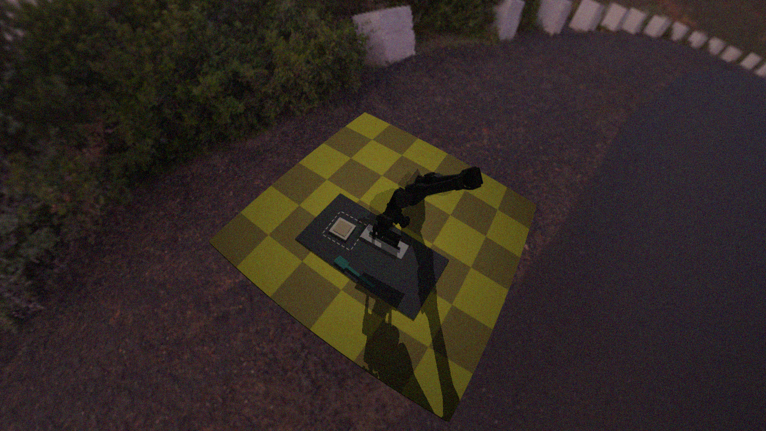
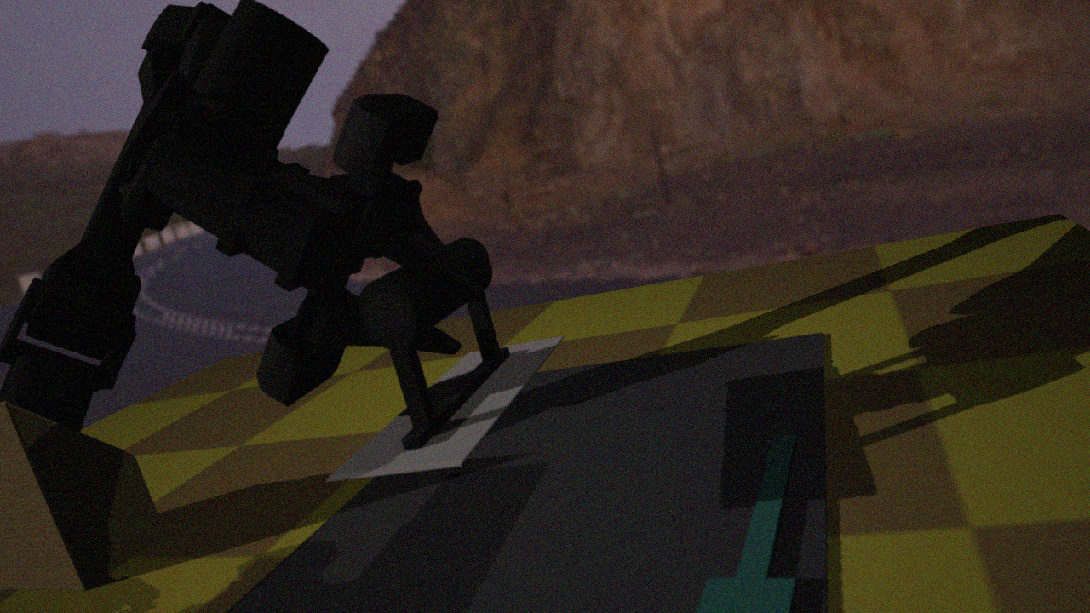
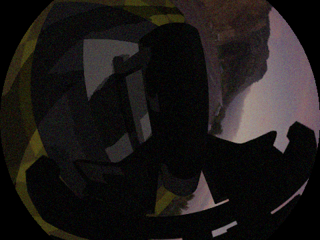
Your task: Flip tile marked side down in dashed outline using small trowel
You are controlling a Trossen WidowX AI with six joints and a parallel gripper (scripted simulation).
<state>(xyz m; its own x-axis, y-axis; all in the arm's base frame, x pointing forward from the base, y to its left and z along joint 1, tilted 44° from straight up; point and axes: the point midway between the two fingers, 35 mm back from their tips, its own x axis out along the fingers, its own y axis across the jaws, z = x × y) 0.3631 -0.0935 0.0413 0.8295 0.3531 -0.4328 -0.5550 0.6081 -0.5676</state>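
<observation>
Right now the grey mat is 2 cm to the right of my gripper tip and 15 cm below it. From my gripper tip the other things lie so: tile (3 cm behind, 19 cm to the right, 13 cm below); then teal trowel (13 cm ahead, 6 cm to the right, 13 cm below).
</observation>
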